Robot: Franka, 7 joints.
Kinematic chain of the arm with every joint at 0, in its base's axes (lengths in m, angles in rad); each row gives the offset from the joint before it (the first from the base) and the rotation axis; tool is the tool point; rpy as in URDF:
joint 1: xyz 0 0 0.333 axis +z
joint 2: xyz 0 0 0 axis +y
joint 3: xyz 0 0 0.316 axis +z
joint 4: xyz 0.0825 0 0 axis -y
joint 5: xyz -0.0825 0 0.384 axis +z
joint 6: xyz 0 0 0 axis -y
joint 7: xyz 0.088 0 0 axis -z
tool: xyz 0 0 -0.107 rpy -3.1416 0 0
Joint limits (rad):
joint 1: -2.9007..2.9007
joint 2: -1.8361..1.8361
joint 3: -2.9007..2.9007
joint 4: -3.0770..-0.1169
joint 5: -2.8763..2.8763
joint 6: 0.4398..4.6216
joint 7: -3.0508..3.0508
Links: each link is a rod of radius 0.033 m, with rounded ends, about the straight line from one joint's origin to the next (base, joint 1, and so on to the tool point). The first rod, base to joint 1, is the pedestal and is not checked.
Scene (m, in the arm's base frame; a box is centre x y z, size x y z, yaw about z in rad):
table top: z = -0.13
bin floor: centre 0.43 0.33 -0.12 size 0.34 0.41 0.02 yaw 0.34
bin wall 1: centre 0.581 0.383 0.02 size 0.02 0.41 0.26 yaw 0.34
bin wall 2: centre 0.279 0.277 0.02 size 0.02 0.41 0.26 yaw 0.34
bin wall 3: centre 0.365 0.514 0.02 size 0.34 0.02 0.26 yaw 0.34
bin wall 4: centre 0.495 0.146 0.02 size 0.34 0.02 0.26 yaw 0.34
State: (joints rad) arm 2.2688 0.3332 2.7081 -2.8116 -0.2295 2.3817 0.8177
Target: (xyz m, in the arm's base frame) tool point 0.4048 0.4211 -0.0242
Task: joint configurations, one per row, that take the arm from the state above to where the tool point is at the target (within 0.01 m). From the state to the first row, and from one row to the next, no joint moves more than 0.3 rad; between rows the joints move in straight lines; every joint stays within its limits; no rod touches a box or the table.
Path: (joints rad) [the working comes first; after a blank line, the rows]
Joints at the target: 0.3783 1.0863 0.4004 -1.7874 -0.1453 2.5999 0.8177
Straight joint move there: touches bin wall 2, bin wall 3.

1: 2.0262 0.3381 2.4303 -2.7225 -0.2190 2.3903 0.8177
2: 1.7836 0.3429 2.1524 -2.6335 -0.2084 2.3989 0.8177
3: 1.5410 0.3478 1.8746 -2.5444 -0.1979 2.4075 0.8177
4: 1.2984 0.3527 1.5967 -2.4554 -0.1873 2.4161 0.8177
5: 1.0558 0.3576 1.3189 -2.3663 -0.1768 2.4247 0.8177
6: 0.8132 0.3624 1.0410 -2.2772 -0.1662 2.4333 0.8177
7: 0.5706 0.3673 0.7632 -2.1882 -0.1557 2.4419 0.8177
8: 0.3280 0.3722 0.4853 -2.0991 -0.1451 2.4505 0.8177
9: 0.3447 0.6102 0.4570 -1.9952 -0.1452 2.5003 0.8177
10: 0.3615 0.8483 0.4287 -1.8913 -0.1452 2.5501 0.8177
11: 0.3783 1.0863 0.4004 -1.7874 -0.1453 2.5999 0.8177

